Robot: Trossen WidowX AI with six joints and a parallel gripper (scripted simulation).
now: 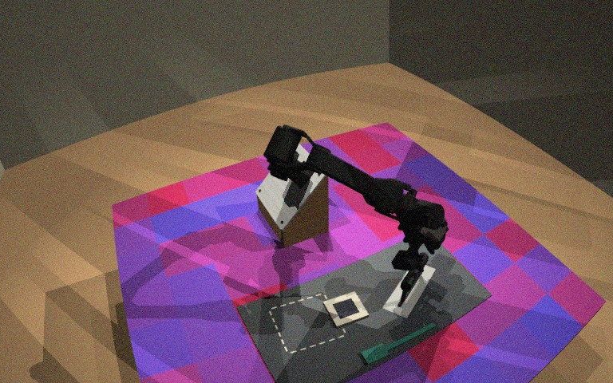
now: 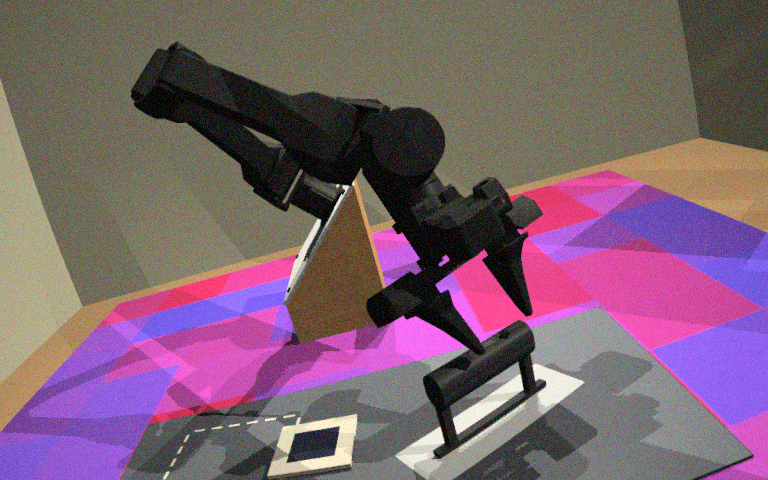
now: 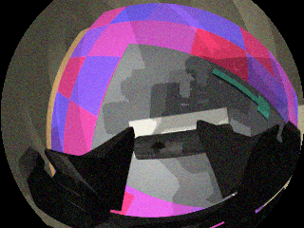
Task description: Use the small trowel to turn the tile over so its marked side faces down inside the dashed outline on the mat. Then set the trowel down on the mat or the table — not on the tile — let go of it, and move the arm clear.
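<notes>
My gripper tip is 16 cm to the left of the grey mat, 12 cm above it and 2 cm past it. From my gripper tip the other things lie so: tile (22 cm to the right, 10 cm below, 5 cm behind); then green trowel (18 cm to the right, 12 cm ahead, 10 cm below).
</notes>
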